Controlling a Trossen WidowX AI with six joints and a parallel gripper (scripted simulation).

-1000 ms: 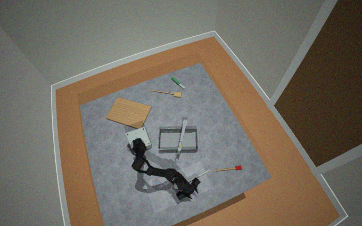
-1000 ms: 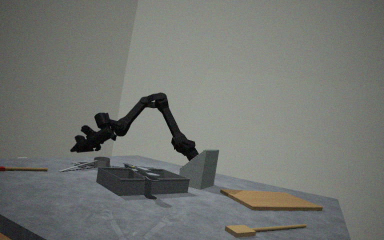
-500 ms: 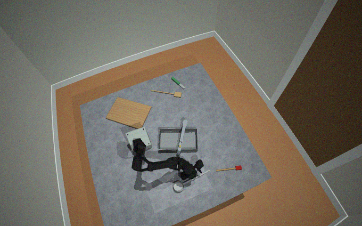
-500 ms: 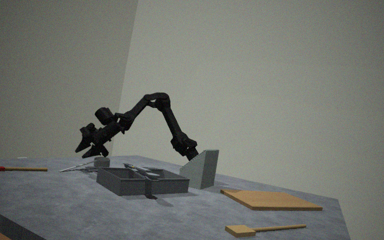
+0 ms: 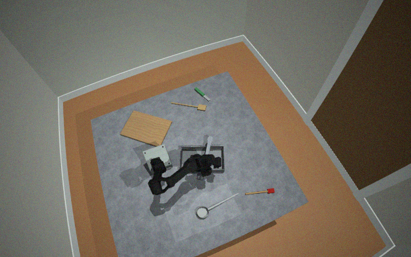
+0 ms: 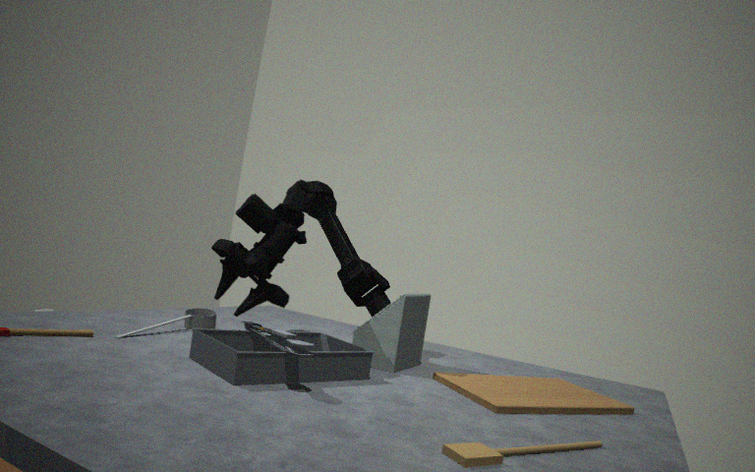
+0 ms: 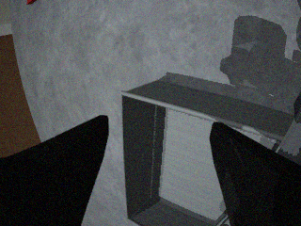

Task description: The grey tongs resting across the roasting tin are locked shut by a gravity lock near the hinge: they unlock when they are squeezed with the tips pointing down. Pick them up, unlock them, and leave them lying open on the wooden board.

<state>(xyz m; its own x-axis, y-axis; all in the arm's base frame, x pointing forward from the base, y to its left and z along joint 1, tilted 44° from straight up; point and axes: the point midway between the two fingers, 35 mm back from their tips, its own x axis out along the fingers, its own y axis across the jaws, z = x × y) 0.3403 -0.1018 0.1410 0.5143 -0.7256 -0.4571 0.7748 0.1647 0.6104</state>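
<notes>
Now: the yellow lock piece 60 mm behind my gripper tip, 50 mm to the left of it and 30 mm below it. From my gripper tip the other things lie so: red-headed spatula (260 mm ahead, 250 mm to the right, 90 mm below); then roasting tin (50 mm behind, 120 mm to the left, 70 mm below); then wooden board (380 mm behind, 540 mm to the left, 90 mm below).
</notes>
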